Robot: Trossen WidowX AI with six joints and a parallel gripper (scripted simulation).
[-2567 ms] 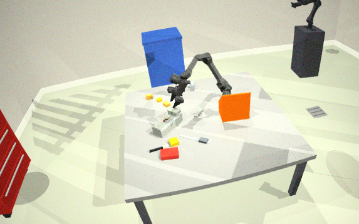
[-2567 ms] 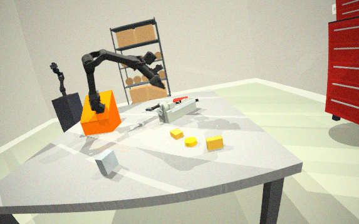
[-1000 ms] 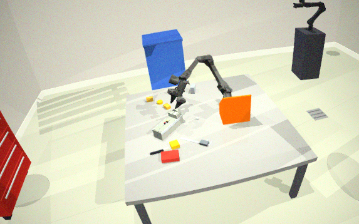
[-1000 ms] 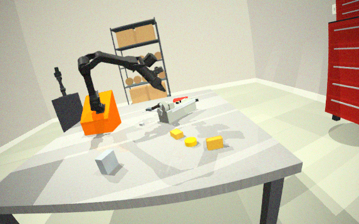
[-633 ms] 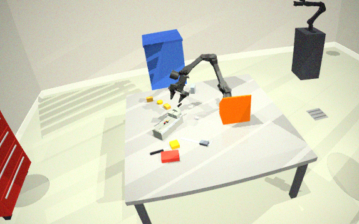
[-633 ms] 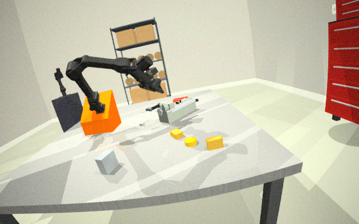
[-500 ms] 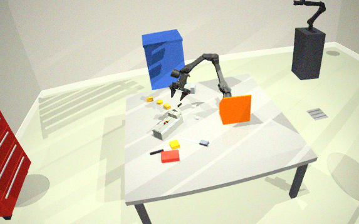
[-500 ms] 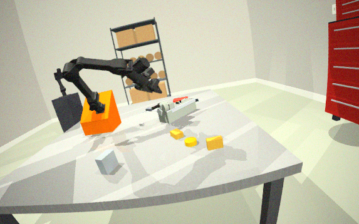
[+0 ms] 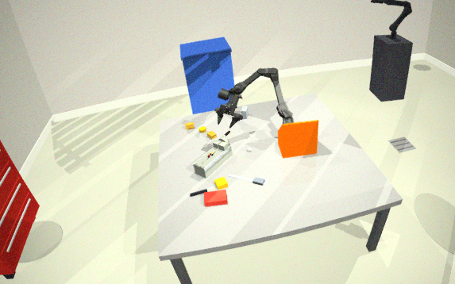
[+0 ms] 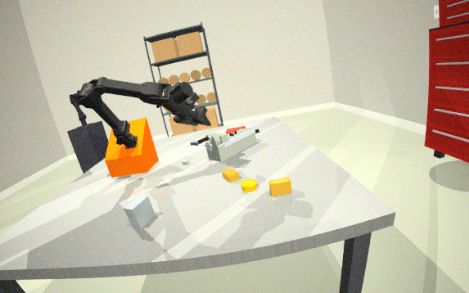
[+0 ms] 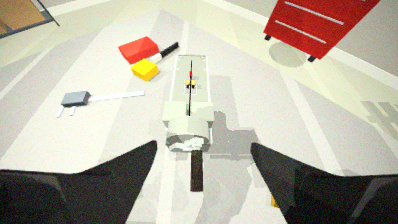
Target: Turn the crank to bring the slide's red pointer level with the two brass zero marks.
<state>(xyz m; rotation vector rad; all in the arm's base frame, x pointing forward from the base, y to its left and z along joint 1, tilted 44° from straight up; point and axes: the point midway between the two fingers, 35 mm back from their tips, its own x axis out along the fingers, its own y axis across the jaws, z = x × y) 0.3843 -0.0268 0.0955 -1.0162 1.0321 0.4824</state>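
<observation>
My gripper tip is 2 cm past the dark brown crank handle, 1 cm to the left of it and 6 cm above it. Round my gripper tip: yellow block 6 cm ahead, 34 cm to the left, 16 cm below; then grey cube 16 cm behind, 39 cm to the right, 14 cm below; then red pointer 11 cm ahead, 16 cm to the left, 10 cm below.
</observation>
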